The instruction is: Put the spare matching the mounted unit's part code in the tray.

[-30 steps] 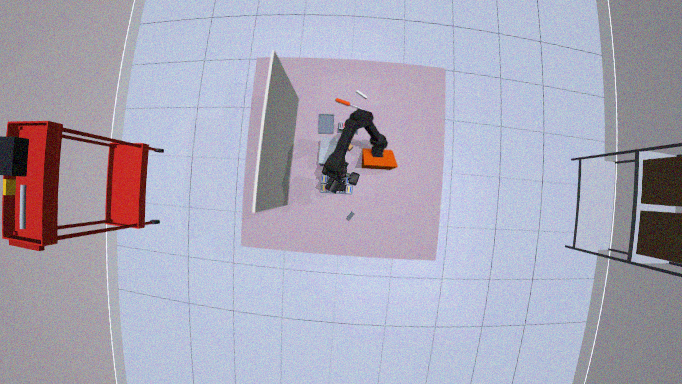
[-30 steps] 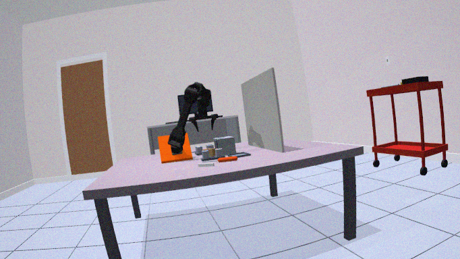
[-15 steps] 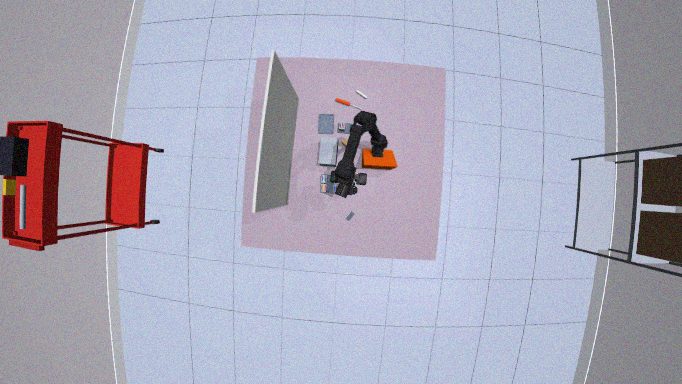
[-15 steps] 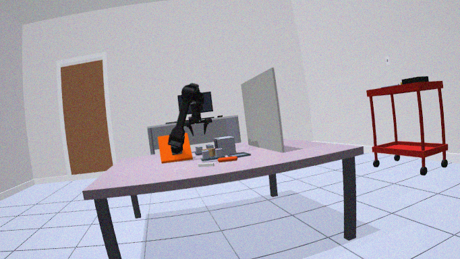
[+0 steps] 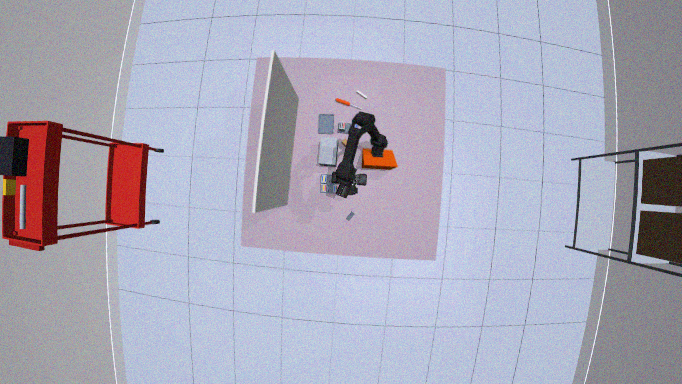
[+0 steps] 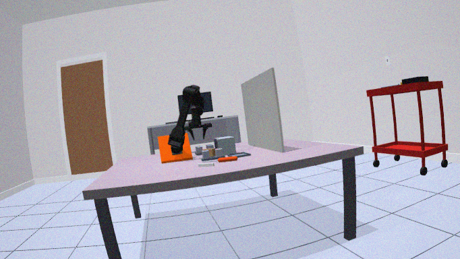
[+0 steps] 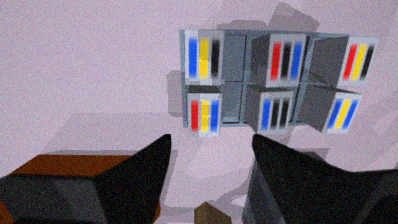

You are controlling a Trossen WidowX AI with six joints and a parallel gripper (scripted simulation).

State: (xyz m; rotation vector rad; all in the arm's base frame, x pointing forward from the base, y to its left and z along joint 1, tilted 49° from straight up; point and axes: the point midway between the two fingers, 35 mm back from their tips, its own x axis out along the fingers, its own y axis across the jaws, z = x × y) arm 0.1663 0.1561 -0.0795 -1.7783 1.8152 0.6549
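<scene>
Right now my gripper tip is 360 mm to the left of the flat tray, 160 mm short of it and 90 mm above it. Also, from my gripper tip: small dark piece (230 mm to the left, 100 mm below, 20 mm behind); small brown block (220 mm to the right, 70 mm below, 20 mm ahead); grey mounted unit (160 mm to the right, 130 mm ahead, 50 mm below).
</scene>
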